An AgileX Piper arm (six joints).
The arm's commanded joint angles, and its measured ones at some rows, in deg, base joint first. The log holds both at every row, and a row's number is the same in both.
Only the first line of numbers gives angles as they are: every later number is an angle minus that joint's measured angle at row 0.
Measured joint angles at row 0:
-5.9, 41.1, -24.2, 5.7, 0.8, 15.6
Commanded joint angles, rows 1 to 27:
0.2, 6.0, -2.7, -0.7, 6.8, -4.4
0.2, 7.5, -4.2, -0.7, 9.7, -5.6
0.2, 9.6, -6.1, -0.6, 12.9, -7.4
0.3, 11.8, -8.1, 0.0, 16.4, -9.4
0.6, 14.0, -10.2, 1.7, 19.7, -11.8
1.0, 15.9, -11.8, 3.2, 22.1, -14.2
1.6, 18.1, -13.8, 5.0, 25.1, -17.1
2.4, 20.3, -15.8, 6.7, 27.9, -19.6
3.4, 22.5, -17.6, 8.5, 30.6, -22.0
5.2, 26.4, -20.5, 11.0, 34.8, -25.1
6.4, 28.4, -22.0, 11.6, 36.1, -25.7
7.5, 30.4, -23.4, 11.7, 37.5, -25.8
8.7, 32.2, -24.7, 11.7, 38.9, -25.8
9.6, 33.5, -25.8, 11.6, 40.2, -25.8
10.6, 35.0, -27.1, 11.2, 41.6, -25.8
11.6, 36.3, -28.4, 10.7, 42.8, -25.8
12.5, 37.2, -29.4, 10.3, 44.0, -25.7
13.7, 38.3, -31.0, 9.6, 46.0, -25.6
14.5, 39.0, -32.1, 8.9, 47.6, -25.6
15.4, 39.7, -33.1, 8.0, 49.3, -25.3
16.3, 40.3, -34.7, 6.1, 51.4, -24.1
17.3, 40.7, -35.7, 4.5, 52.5, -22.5
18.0, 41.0, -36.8, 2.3, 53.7, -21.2
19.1, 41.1, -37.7, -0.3, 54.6, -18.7
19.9, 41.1, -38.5, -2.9, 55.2, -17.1
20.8, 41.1, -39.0, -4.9, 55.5, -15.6
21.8, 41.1, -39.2, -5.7, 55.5, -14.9
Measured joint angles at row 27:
18.9, 40.9, -37.1, 0.8, 53.5, -19.8
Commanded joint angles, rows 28 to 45:
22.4, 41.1, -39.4, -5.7, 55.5, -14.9
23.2, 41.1, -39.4, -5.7, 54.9, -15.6
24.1, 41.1, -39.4, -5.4, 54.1, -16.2
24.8, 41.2, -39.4, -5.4, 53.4, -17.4
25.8, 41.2, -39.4, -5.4, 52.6, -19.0
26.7, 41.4, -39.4, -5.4, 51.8, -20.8
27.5, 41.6, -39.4, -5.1, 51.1, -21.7
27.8, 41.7, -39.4, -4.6, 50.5, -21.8
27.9, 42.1, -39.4, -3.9, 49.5, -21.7
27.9, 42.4, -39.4, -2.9, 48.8, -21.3
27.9, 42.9, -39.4, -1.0, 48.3, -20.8
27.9, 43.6, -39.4, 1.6, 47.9, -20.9
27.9, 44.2, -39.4, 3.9, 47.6, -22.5
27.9, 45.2, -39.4, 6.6, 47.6, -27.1
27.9, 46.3, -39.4, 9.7, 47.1, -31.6
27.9, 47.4, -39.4, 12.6, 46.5, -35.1
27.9, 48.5, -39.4, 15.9, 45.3, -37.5
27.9, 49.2, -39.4, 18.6, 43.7, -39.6
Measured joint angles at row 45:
27.8, 46.1, -38.9, 8.2, 48.0, -29.1
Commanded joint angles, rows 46 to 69:
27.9, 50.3, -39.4, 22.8, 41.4, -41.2
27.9, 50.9, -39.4, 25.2, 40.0, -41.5
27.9, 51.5, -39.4, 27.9, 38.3, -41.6
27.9, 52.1, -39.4, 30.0, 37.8, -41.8
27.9, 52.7, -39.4, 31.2, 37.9, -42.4
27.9, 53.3, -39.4, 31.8, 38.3, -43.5
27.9, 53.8, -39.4, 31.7, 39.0, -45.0
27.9, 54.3, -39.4, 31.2, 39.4, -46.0
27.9, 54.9, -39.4, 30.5, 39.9, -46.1
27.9, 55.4, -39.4, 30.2, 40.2, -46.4
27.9, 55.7, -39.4, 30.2, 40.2, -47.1
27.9, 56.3, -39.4, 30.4, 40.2, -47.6
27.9, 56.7, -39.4, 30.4, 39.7, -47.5
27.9, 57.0, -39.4, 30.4, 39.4, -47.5
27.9, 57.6, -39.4, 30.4, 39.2, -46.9
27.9, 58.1, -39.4, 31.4, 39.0, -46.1
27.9, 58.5, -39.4, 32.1, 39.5, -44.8
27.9, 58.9, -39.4, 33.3, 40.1, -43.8
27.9, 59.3, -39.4, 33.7, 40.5, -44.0
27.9, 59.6, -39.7, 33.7, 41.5, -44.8
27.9, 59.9, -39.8, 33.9, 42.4, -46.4
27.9, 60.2, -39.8, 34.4, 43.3, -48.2
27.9, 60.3, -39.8, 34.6, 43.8, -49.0
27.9, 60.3, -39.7, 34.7, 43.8, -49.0
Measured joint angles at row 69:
27.8, 59.8, -39.2, 33.6, 42.0, -46.1
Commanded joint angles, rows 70 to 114:
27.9, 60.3, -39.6, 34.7, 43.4, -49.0
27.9, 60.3, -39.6, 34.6, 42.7, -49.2
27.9, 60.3, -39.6, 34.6, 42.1, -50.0
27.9, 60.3, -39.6, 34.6, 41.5, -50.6
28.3, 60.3, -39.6, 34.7, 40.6, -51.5
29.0, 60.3, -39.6, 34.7, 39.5, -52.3
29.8, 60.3, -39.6, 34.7, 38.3, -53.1
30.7, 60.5, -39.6, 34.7, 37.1, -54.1
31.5, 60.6, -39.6, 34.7, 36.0, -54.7
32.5, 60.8, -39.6, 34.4, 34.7, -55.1
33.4, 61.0, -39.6, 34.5, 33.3, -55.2
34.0, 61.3, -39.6, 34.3, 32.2, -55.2
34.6, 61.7, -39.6, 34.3, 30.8, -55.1
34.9, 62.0, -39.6, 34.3, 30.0, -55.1
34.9, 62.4, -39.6, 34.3, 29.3, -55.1
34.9, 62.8, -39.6, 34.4, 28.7, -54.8
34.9, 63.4, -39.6, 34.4, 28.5, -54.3
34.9, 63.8, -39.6, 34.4, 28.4, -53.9
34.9, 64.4, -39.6, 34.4, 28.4, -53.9
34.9, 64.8, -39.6, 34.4, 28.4, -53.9
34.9, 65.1, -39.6, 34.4, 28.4, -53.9
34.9, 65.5, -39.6, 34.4, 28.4, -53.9
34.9, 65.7, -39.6, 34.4, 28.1, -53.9
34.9, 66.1, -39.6, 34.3, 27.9, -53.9
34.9, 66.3, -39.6, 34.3, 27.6, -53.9
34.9, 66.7, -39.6, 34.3, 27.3, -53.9
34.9, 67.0, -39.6, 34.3, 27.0, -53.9
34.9, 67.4, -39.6, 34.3, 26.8, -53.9
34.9, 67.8, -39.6, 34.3, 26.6, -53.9
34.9, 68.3, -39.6, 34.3, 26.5, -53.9
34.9, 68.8, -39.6, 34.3, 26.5, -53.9
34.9, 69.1, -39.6, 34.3, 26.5, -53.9
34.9, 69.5, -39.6, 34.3, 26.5, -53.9
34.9, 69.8, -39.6, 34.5, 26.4, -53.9
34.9, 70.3, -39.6, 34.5, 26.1, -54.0
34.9, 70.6, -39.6, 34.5, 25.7, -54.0
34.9, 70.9, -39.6, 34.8, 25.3, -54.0
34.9, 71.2, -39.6, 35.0, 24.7, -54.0
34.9, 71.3, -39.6, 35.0, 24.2, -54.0
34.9, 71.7, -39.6, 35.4, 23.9, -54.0
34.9, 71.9, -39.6, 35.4, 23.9, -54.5
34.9, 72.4, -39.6, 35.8, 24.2, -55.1
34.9, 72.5, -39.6, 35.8, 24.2, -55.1
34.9, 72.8, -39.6, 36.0, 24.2, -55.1
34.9, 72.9, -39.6, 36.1, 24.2, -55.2
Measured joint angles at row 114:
34.8, 72.5, -39.2, 35.4, 24.6, -54.2
